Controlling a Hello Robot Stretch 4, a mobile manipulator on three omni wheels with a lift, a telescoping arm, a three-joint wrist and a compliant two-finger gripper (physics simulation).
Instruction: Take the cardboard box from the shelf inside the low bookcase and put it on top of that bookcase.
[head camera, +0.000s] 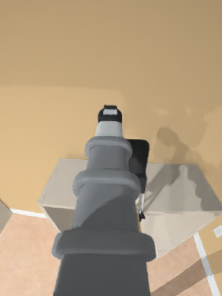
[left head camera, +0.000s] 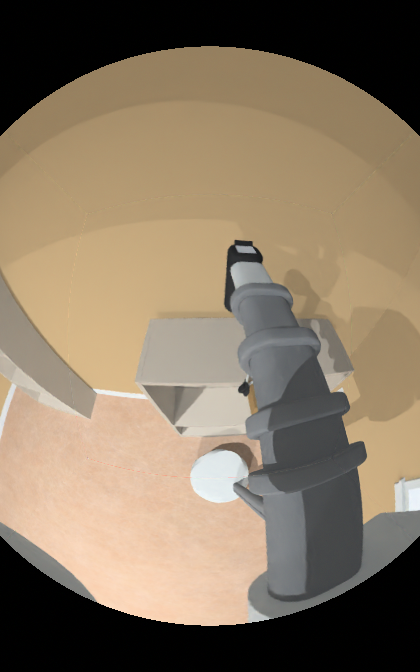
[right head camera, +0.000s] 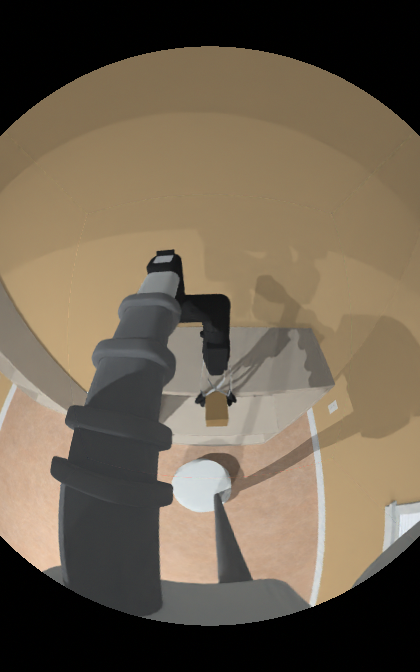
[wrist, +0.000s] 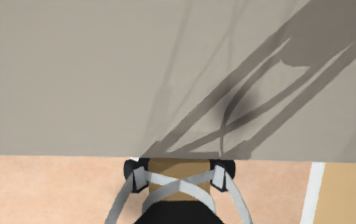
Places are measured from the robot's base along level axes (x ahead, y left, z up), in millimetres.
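Pixels of known places: gripper, fingertip midpoint: (wrist: 179, 164).
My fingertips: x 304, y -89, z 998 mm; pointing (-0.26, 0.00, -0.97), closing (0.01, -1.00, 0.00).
Behind a point stands the place of what it marks.
The brown cardboard box (right head camera: 216, 411) (wrist: 170, 167) @[x 323, y -80, z 1042 mm] is between the two dark fingertips of my gripper (right head camera: 215, 399) (wrist: 179, 164) @[x 304, y -89, z 998 mm], which is shut on it. In the left head view a sliver of the box (left head camera: 253, 397) shows beside the arm. The low grey bookcase (head camera: 70, 182) @[x 454, y 178, z 1032 mm] (left head camera: 195, 350) (right head camera: 185, 370) (wrist: 75, 75) @[x 411, y 5, z 1032 mm] stands against the wall. The fingertips and box are at the front edge of its top board. In the wrist view the visible part of the box ends at that edge; whether more is hidden there I cannot tell. The box does not lie on the top.
The dark telescoping arm (head camera: 107, 200) @[x 160, y -2, z 1408 mm] (left head camera: 287, 370) (right head camera: 122, 380) reaches over the bookcase and hides part of it. A round white base (left head camera: 219, 476) (right head camera: 201, 486) is on the floor in front. Another grey furniture piece (left head camera: 40, 345) stands at the left. The tan wall is close behind the bookcase.
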